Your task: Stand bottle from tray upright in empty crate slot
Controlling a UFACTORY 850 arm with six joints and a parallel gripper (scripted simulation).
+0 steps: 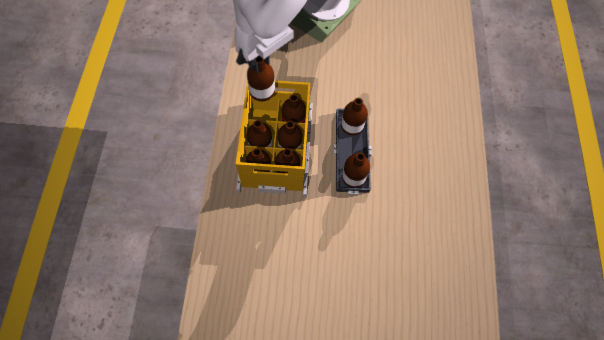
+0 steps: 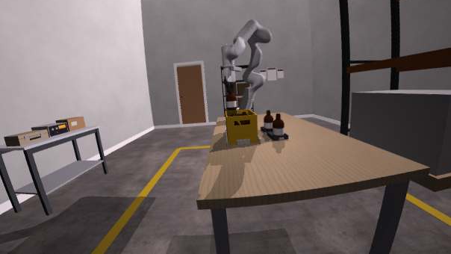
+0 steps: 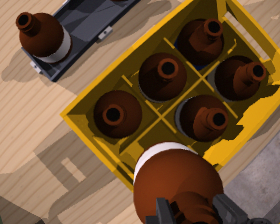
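My hand is 8 cm short of the yellow crate, 6 cm to the right of it and 25 cm above it. Round my hand: dark tray: 1 cm ahead, 29 cm to the left, 32 cm below.
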